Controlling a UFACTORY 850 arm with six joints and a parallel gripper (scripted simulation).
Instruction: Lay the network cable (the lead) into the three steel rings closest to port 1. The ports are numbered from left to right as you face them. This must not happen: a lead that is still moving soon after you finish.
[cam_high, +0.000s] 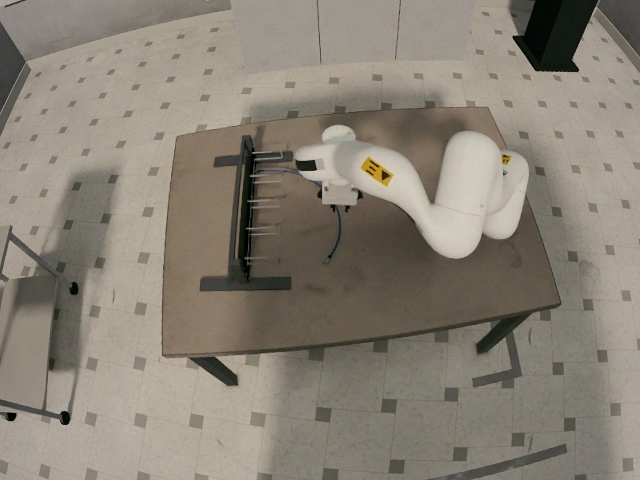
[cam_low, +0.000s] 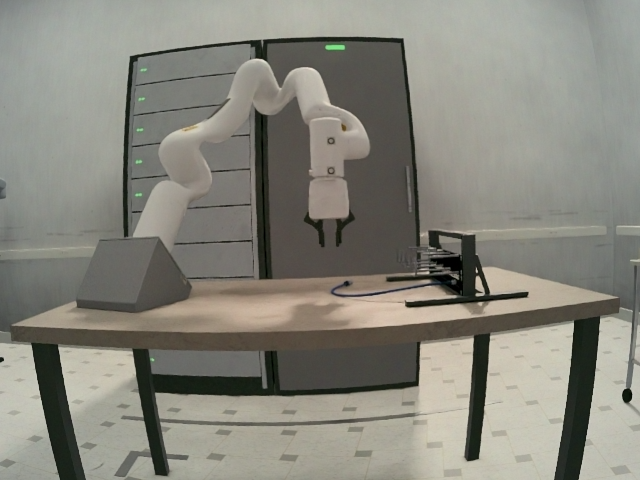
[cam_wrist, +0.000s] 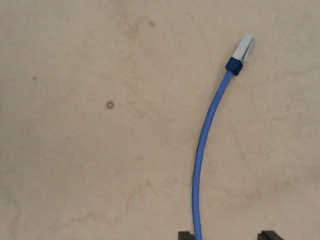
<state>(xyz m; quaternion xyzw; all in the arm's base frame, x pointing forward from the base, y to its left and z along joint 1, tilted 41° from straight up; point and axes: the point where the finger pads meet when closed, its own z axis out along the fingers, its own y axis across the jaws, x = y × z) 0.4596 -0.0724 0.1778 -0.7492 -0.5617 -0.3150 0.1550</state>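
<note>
Now: the plug 13 cm below my hand, 11 cm to the left of it and 6 cm ahead of it. From my hand the other things lie so: black port rack 30 cm ahead, 9 cm to the right, 7 cm below.
</note>
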